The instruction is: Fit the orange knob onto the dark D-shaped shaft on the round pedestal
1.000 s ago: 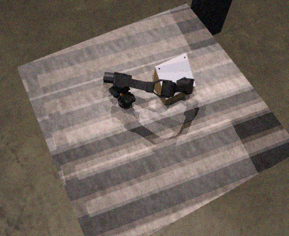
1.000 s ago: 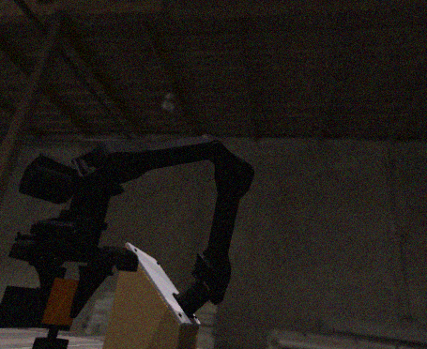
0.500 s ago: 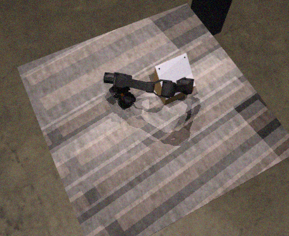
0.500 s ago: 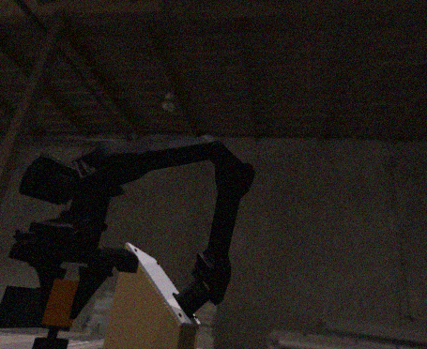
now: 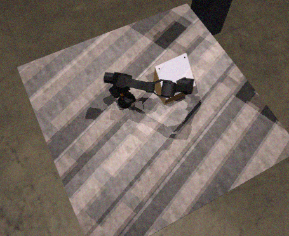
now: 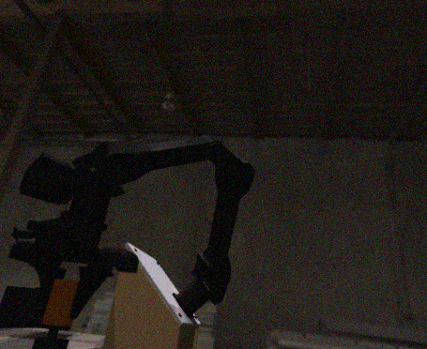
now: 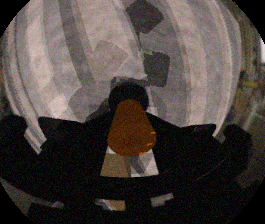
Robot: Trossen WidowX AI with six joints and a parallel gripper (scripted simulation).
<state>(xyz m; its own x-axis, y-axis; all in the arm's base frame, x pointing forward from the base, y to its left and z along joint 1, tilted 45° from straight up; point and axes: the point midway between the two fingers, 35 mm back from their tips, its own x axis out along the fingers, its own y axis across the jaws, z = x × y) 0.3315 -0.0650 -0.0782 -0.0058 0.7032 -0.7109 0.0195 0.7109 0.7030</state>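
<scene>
Now: the orange knob 2 cm above my gripper tip. Also, from my gripper tip: dark pedestal 4 cm below.
</scene>
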